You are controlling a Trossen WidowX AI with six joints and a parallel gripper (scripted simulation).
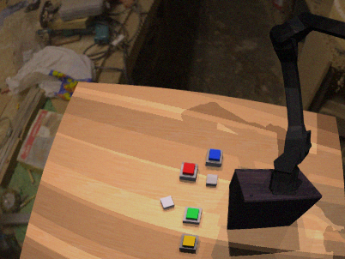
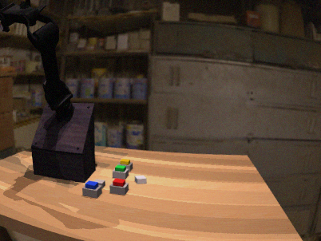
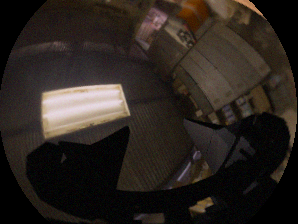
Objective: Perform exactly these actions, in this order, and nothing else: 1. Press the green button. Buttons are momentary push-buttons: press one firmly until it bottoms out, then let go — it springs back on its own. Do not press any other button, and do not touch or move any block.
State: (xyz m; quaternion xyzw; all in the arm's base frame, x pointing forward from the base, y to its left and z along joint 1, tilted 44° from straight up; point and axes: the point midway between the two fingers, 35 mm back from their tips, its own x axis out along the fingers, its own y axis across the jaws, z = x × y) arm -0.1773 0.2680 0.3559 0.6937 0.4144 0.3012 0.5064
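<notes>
Now: the green button 350 mm ahead of my gripper tip, 40 mm to the left of it and 660 mm below it. Round my gripper tip: yellow button: 350 mm ahead, 130 mm to the left, 660 mm below; then red button: 380 mm ahead, 100 mm to the right, 660 mm below; then blue button: 310 mm ahead, 160 mm to the right, 660 mm below.
</notes>
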